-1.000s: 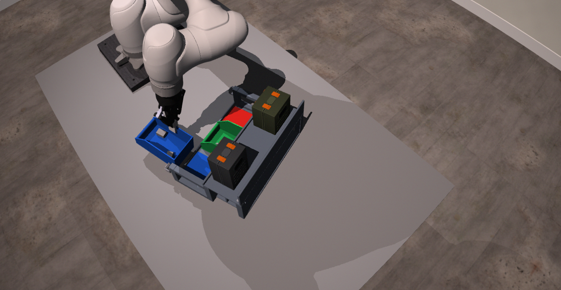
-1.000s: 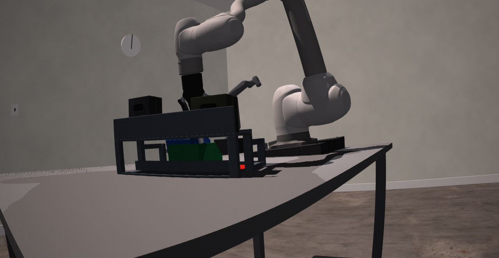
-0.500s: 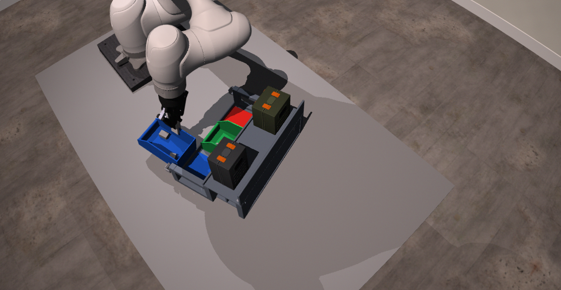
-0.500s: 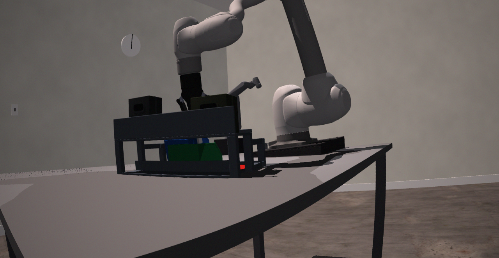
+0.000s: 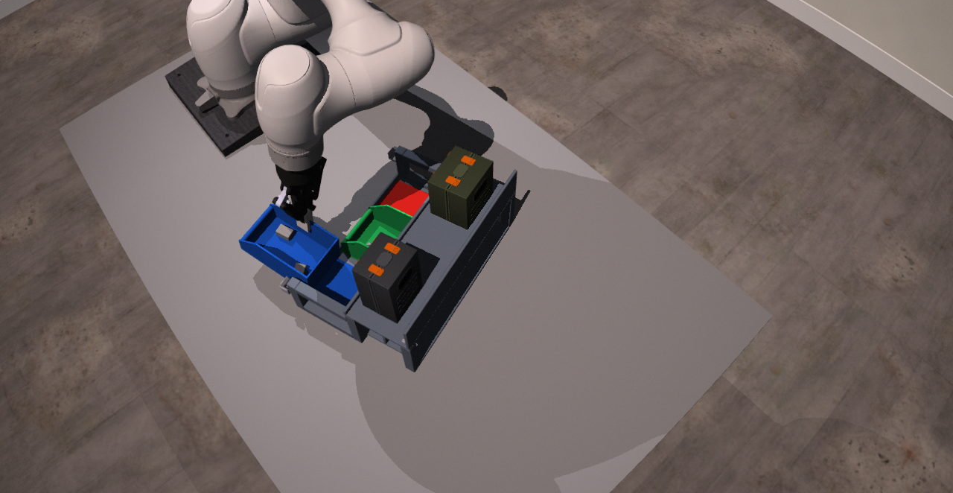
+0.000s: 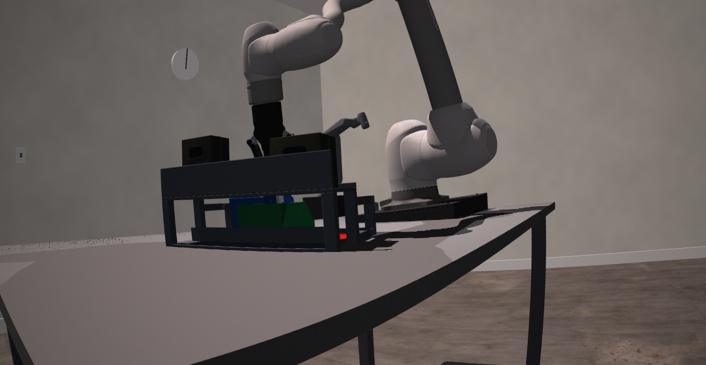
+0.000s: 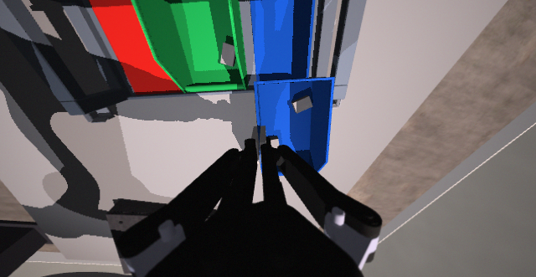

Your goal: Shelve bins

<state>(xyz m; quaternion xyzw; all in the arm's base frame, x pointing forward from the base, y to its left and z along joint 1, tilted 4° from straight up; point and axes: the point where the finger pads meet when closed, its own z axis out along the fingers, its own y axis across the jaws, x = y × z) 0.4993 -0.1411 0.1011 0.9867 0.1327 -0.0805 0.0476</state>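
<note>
My hand is 50 mm to the left of the blue bin and 40 mm above it. Also, from my hand: olive case (180 mm ahead, 240 mm to the left, 40 mm above); then black case (240 mm ahead, 10 mm to the left, 50 mm above); then green bin (120 mm ahead, 100 mm to the left, 70 mm below).
</note>
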